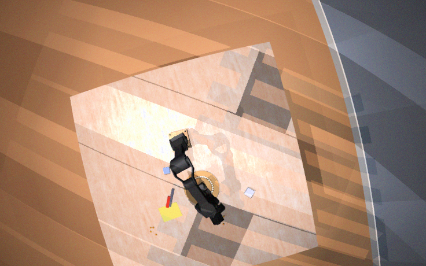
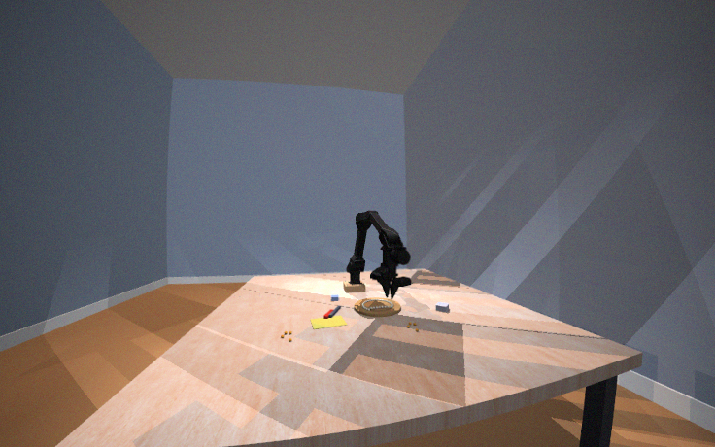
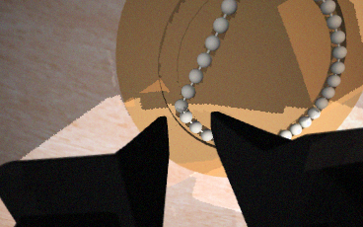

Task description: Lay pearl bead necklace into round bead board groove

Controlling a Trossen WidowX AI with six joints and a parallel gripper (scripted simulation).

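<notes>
The round bead board lies 50 mm behind my gripper tip, 40 mm below it and 30 mm to the right of it. From my gripper tip the other things lie so: grey block (210 mm to the left, 80 mm ahead, 40 mm below); yellow note (260 mm to the right, 50 mm below, 20 mm ahead); red marker (230 mm to the right, 50 mm below, 50 mm behind).
</notes>
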